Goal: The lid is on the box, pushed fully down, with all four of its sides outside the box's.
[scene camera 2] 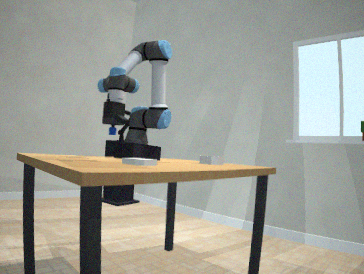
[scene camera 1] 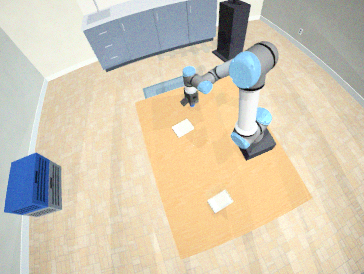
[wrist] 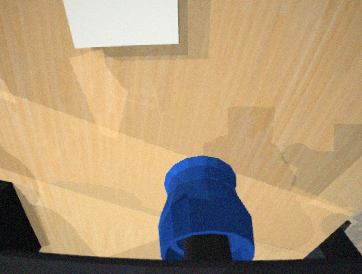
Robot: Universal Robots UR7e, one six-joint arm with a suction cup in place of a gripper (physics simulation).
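Where they show: hand at its tool point: (scene camera 2: 112, 134) (wrist: 200, 185); arm's base at its link origin: (scene camera 2: 135, 144).
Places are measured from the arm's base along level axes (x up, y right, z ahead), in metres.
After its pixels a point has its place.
The white lid (scene camera 1: 183, 128) @(x -0.070, y 0.319, z 0.341 m) (scene camera 2: 140, 161) @(x -0.079, y 0.376, z 0.387 m) (wrist: 125, 22) @(x -0.070, y 0.336, z 0.291 m) lies flat on the wooden table (scene camera 1: 170, 175) @(x -0.097, y 0.072, z 0.586 m) (scene camera 2: 180, 173) @(x -0.104, y 0.419, z 0.623 m), smooth face up. Part of it shows at the top of the wrist view. The white box (scene camera 1: 220, 201) @(x -0.057, y -0.237, z 0.416 m) (scene camera 2: 211, 159) @(x -0.066, y -0.192, z 0.436 m) stands apart from the lid, toward the table's near end in scene camera 1. It looks taller than the lid in scene camera 2. Its inside is too small to make out. My gripper (scene camera 1: 192, 105) (scene camera 2: 112, 131) (wrist: 201, 172), a blue suction cup, is open, holds nothing and hangs above the table beside the lid, touching neither piece.
The arm's black base (scene camera 1: 257, 145) @(x -0.006, y -0.089, z 0.025 m) (scene camera 2: 132, 150) @(x -0.040, y 0.098, z 0.067 m) stands at the table's right edge in scene camera 1. Beyond the table are grey-blue cabinets (scene camera 1: 145, 37) and a black tower (scene camera 1: 233, 30). A blue cabinet (scene camera 1: 27, 185) stands on the floor at the left.
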